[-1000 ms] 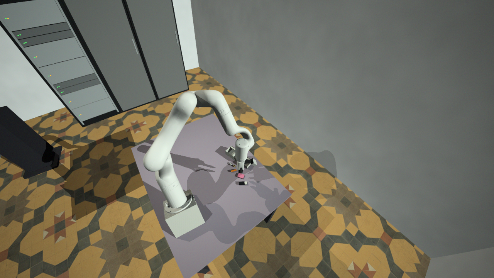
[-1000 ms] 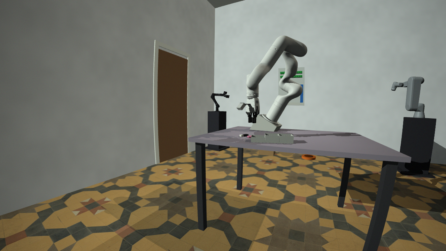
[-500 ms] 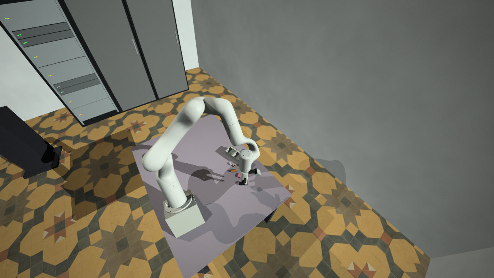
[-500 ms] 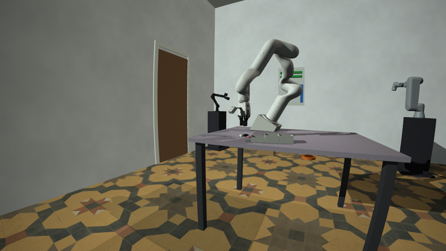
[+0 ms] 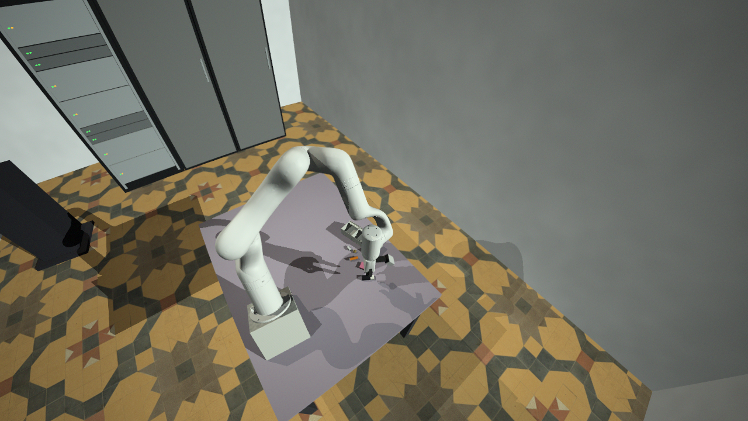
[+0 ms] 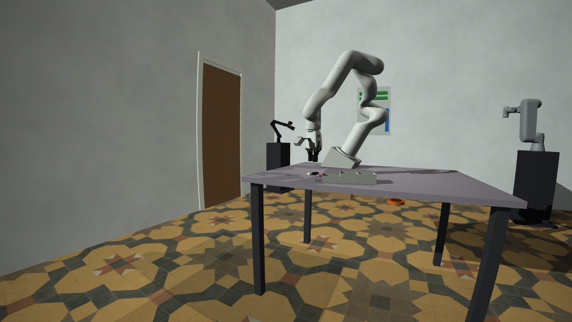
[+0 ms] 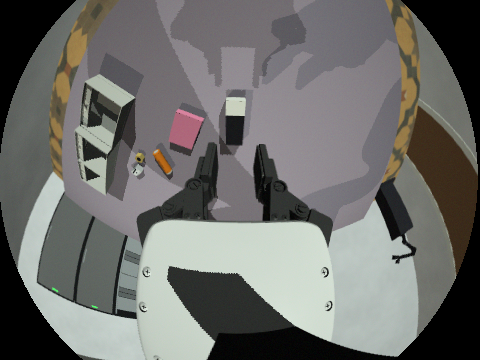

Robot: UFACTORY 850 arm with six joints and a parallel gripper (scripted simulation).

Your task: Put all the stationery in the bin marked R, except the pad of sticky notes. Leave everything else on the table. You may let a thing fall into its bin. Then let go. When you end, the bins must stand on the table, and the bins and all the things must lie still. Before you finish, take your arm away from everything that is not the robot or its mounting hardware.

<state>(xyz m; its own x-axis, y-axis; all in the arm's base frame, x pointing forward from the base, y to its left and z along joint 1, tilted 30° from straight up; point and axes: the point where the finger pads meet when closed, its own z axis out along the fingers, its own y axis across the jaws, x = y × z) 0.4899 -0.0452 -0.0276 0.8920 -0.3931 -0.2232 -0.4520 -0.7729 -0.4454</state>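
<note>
My gripper is now 10 mm short of the eraser and 90 mm above it. Round my hand: pink sticky-note pad: 20 mm ahead, 70 mm to the left, 90 mm below; then orange cylinder: 10 mm behind, 140 mm to the left, 90 mm below; then ring-like thing: 20 mm ahead, 180 mm to the left, 90 mm below.
</note>
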